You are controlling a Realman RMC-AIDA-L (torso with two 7-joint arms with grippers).
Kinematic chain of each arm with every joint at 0, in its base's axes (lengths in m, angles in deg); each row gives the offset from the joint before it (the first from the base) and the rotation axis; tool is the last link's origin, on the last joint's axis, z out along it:
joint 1: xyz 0 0 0.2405 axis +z
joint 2: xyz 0 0 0 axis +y
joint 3: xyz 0 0 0.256 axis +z
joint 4: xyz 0 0 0 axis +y
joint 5: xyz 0 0 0.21 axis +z
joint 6: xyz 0 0 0 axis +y
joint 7: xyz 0 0 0.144 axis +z
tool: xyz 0 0 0
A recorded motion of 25 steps. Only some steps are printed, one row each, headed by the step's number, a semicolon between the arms.
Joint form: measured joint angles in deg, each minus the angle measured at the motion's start. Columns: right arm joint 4, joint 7, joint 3, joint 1, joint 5, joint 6, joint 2; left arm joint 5, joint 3, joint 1, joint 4, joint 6, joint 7, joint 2.
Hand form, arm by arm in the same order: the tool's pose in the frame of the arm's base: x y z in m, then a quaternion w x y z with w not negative. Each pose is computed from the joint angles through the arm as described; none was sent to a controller.
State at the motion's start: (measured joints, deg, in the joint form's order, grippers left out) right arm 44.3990 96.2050 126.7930 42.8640 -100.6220 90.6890 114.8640; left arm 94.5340 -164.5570 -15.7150 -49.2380 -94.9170 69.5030 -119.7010
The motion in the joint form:
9: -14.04 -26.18 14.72 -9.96 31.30 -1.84 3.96; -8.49 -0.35 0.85 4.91 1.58 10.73 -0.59
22: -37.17 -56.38 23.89 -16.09 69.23 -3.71 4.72; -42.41 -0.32 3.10 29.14 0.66 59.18 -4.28
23: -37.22 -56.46 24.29 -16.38 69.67 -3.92 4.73; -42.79 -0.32 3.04 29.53 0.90 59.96 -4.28
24: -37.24 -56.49 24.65 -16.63 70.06 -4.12 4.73; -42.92 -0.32 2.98 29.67 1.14 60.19 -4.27
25: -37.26 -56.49 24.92 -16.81 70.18 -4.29 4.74; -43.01 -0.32 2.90 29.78 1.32 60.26 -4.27
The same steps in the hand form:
9: 0.2101 0.3738 0.0713 0.55477 -0.15456 -0.76442 -0.28983; -0.3343 0.2719 0.1332 0.34981 -0.66109 -0.38562 -0.54027
22: 0.3332 0.3231 0.0964 0.55943 -0.23589 -0.46734 -0.64265; -0.3651 0.2343 0.1063 0.64148 -0.48648 -0.22423 -0.54915
23: 0.3366 0.3208 0.0976 0.55713 -0.23912 -0.46063 -0.64826; -0.3661 0.2344 0.1056 0.64625 -0.48402 -0.22480 -0.54548
24: 0.3397 0.3189 0.0988 0.55527 -0.24193 -0.45458 -0.65307; -0.3666 0.2348 0.1053 0.64784 -0.48300 -0.22612 -0.54395
25: 0.3417 0.3176 0.0992 0.55374 -0.24429 -0.45128 -0.65577; -0.3669 0.2353 0.1050 0.64830 -0.48212 -0.22751 -0.54360

